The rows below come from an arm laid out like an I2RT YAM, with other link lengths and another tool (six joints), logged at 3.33 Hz.
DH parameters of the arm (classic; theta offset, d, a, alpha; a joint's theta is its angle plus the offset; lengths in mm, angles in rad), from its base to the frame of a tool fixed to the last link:
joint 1: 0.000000 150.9 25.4 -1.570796
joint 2: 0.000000 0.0 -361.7 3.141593
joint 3: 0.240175 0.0 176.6 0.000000
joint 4: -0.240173 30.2 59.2 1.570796
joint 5: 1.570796 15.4 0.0 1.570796
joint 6: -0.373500 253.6 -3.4 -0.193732
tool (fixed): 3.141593 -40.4 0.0 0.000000
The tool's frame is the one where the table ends.
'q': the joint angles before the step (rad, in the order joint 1, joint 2, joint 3, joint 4, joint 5, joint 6). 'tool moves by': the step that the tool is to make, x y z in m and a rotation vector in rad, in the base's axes. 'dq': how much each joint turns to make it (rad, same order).
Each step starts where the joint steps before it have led.
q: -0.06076, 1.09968, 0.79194, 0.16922, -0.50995, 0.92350
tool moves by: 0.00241, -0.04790, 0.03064, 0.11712, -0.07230, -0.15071
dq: -0.21221, -0.00826, -0.00136, 0.11940, -0.07072, 0.14319
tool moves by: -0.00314, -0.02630, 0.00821, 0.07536, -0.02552, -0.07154
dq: -0.13094, 0.00207, -0.02533, 0.08271, -0.05815, 0.09814
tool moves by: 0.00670, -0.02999, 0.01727, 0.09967, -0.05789, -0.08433
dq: -0.06929, 0.03390, -0.02051, 0.14633, 0.02531, 0.13948
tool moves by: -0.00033, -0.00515, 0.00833, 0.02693, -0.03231, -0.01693
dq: -0.00388, 0.00247, -0.00908, 0.05297, 0.01891, 0.04402
